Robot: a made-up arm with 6 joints. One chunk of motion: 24 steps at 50 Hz.
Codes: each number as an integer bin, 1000 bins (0 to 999) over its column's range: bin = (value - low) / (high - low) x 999, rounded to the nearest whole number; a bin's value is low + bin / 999 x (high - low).
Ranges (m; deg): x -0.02..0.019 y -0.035..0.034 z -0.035..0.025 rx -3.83..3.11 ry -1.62..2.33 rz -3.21..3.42
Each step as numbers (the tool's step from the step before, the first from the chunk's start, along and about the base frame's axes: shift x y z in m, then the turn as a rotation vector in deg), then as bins.
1 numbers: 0.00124 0.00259 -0.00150 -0.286 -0.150 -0.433
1 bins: 544 544 558 510 372 418
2 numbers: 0.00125 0.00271 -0.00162 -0.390 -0.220 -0.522
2 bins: 544 546 556 495 354 405
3 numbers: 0.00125 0.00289 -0.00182 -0.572 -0.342 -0.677
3 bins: 544 549 552 469 323 382
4 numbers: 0.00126 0.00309 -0.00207 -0.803 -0.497 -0.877
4 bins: 545 551 548 436 284 352
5 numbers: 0.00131 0.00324 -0.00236 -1.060 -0.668 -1.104
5 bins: 546 554 543 399 241 317
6 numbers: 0.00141 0.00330 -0.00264 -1.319 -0.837 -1.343
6 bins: 548 555 539 361 198 281
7 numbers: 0.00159 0.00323 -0.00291 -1.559 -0.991 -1.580
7 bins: 553 554 534 327 159 246
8 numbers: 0.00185 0.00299 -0.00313 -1.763 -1.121 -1.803
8 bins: 560 550 531 298 126 212
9 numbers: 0.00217 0.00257 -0.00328 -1.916 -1.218 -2.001
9 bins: 568 544 528 276 102 182
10 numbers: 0.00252 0.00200 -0.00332 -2.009 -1.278 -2.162
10 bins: 577 536 527 262 86 158
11 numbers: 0.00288 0.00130 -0.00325 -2.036 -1.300 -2.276
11 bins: 586 526 529 258 81 141
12 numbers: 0.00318 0.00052 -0.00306 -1.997 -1.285 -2.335
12 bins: 594 514 532 264 85 132
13 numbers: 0.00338 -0.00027 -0.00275 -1.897 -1.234 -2.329
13 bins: 599 503 537 278 98 133
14 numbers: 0.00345 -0.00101 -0.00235 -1.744 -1.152 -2.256
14 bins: 601 492 544 300 118 144
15 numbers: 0.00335 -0.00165 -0.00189 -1.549 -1.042 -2.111
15 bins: 598 483 551 328 146 166
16 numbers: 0.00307 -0.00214 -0.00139 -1.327 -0.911 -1.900
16 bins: 591 476 560 360 179 197
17 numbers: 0.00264 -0.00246 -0.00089 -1.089 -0.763 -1.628
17 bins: 580 471 568 395 217 238
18 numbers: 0.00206 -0.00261 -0.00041 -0.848 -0.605 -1.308
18 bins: 565 469 576 429 257 287
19 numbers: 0.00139 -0.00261 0.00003 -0.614 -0.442 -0.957
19 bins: 548 469 583 463 298 339
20 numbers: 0.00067 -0.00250 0.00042 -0.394 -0.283 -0.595
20 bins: 529 471 590 495 338 394
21 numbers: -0.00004 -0.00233 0.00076 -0.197 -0.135 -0.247
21 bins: 511 473 595 523 376 446
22 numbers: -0.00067 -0.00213 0.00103 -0.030 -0.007 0.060
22 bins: 495 476 600 547 408 493
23 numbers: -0.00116 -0.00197 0.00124 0.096 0.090 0.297
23 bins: 483 478 603 565 432 528
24 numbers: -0.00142 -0.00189 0.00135 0.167 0.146 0.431
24 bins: 476 479 605 575 447 549
